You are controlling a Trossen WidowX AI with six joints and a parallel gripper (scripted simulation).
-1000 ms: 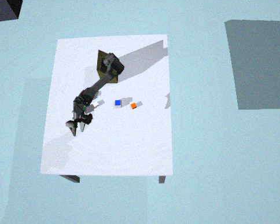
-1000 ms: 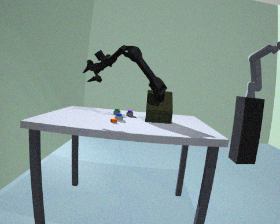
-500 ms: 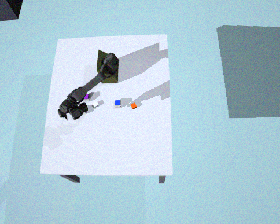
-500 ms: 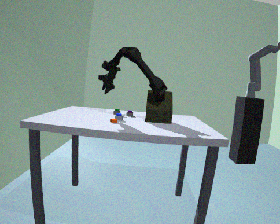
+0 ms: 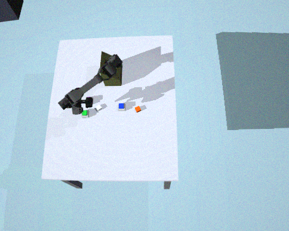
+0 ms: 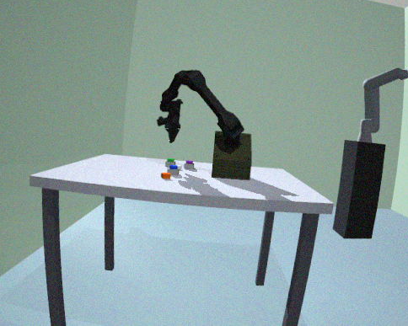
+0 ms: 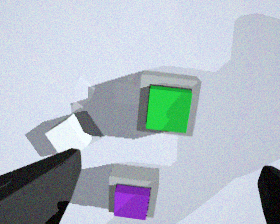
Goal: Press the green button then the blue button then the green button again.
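Now: gripper tip 9 cm above the green button. The rest, counted from my gripper tip: purple button 10 cm behind, 9 cm below, 2 cm to the left; then white block 11 cm below, 9 cm to the left, 5 cm behind; then blue button 25 cm to the left, 9 cm below, 4 cm behind.
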